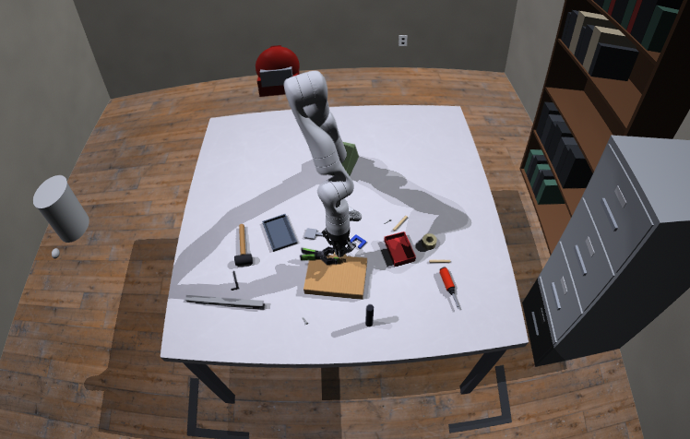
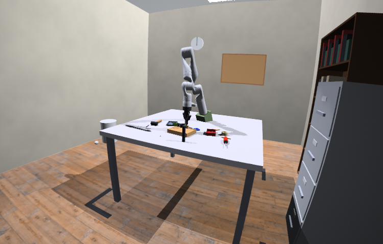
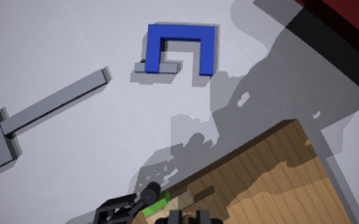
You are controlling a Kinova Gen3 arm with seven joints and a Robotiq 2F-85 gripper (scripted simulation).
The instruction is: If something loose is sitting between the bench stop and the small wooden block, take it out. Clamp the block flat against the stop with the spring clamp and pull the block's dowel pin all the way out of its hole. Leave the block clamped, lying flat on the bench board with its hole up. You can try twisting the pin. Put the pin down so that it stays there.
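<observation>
My hand is 2 cm above the round dowel pin. Round my hand: grey t-shaped tool: 13 cm behind, 7 cm to the right, 8 cm below; wooden bench board: 5 cm ahead, 2 cm to the right, 6 cm below; wooden block: 4 cm below.
</observation>
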